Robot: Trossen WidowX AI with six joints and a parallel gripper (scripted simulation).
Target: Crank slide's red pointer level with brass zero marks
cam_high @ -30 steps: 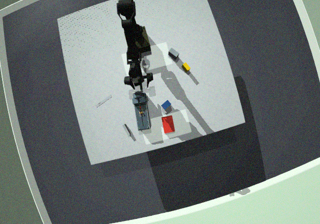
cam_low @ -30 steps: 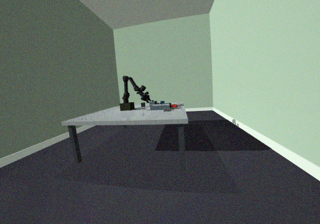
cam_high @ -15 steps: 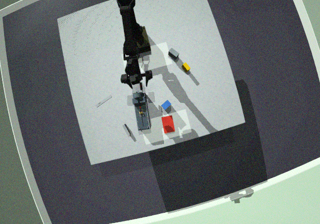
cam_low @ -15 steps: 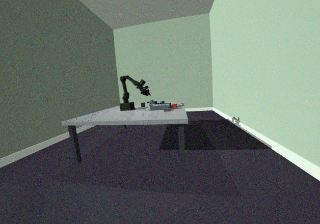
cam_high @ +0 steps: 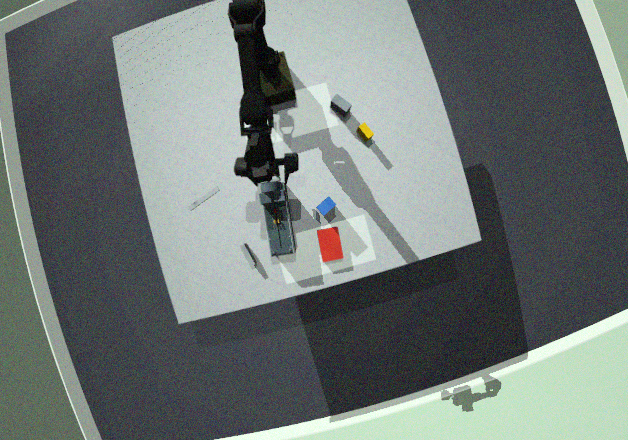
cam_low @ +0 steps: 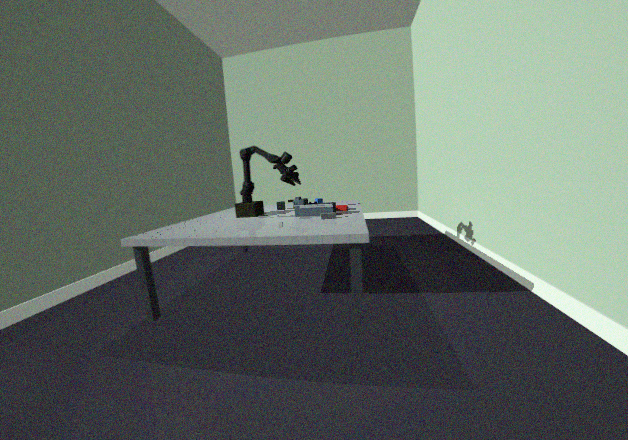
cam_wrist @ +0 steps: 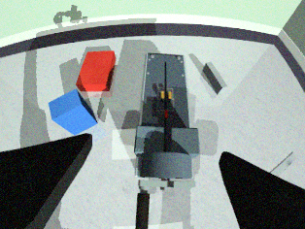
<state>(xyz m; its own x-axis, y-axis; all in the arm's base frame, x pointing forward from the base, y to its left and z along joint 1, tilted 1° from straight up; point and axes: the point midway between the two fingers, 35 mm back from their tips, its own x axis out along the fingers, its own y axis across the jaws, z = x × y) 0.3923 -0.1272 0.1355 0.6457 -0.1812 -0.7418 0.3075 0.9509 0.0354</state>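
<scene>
Right now my gripper tip is 6 cm past the crank handle, 2 cm to the right of it and 11 cm above it. From my gripper tip the other things lie so: grey bar (19 cm ahead, 21 cm to the right, 19 cm below); red pointer (8 cm ahead, 4 cm to the right, 12 cm below); blue block (13 cm ahead, 14 cm to the left, 16 cm below).
</scene>
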